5 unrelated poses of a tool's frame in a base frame.
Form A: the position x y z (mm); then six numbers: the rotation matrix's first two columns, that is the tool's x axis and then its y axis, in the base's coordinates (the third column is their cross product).
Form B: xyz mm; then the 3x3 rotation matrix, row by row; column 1 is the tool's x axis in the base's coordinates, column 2 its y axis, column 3 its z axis. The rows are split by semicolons. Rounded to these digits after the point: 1 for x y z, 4 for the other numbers.
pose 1, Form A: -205.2 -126.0 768.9 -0.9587 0.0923 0.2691 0.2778 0.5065 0.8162
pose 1, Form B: -205.2 -126.0 768.9; -0.9587 0.2778 -0.0610; 0.0923 0.5065 0.8572; 0.2691 0.8162 -0.5112
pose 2, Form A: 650.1 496.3 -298.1 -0.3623 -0.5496 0.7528 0.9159 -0.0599 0.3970
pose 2, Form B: 650.1 496.3 -298.1; -0.3623 0.9159 -0.1731; -0.5496 -0.0599 0.8333; 0.7528 0.3970 0.5251
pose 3, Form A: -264.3 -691.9 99.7 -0.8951 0.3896 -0.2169 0.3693 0.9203 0.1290
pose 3, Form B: -264.3 -691.9 99.7; -0.8951 0.3693 0.2499; 0.3896 0.9203 0.0354; -0.2169 0.1290 -0.9676
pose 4, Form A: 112.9 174.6 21.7 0.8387 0.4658 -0.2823 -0.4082 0.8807 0.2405
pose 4, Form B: 112.9 174.6 21.7; 0.8387 -0.4082 0.3606; 0.4658 0.8807 -0.0865; -0.2823 0.2405 0.9288
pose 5, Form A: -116.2 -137.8 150.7 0.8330 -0.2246 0.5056 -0.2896 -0.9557 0.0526
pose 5, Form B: -116.2 -137.8 150.7; 0.8330 -0.2896 0.4714; -0.2246 -0.9557 -0.1902; 0.5056 0.0526 -0.8611
